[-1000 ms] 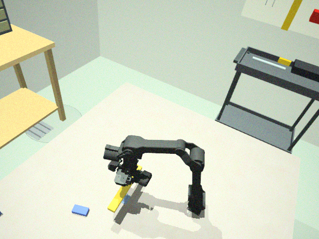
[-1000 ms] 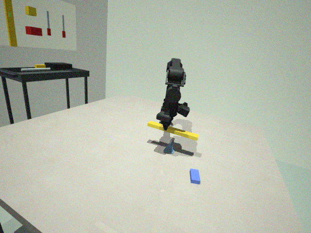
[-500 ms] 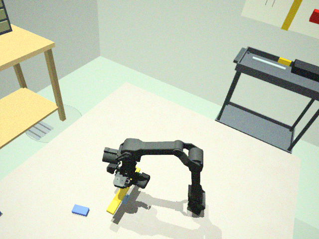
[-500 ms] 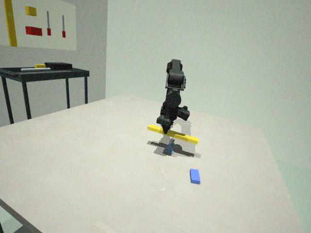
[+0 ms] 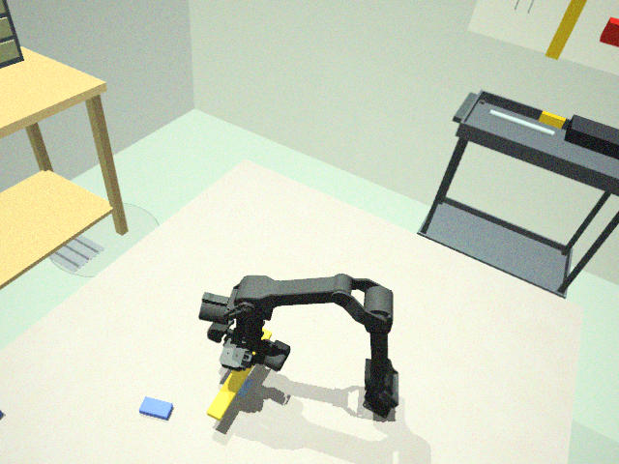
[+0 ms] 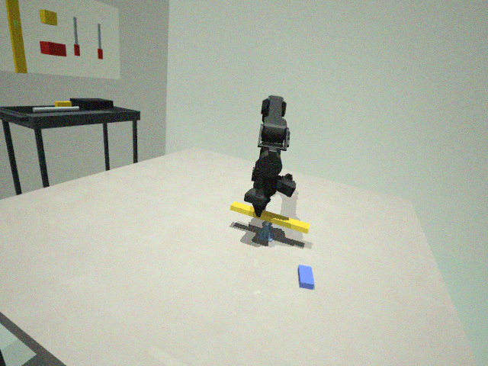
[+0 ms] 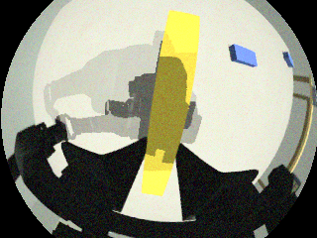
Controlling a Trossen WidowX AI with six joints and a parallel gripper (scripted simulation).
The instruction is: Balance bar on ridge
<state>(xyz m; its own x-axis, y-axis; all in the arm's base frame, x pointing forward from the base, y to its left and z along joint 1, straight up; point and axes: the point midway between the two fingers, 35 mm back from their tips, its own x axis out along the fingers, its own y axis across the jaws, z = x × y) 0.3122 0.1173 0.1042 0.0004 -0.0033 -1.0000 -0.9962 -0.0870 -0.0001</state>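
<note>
Now: gripper tip 30 mm to the right of the yellow bar. Round my gripper tip: flat blue block 180 mm to the left, 120 mm ahead, 60 mm below.
</note>
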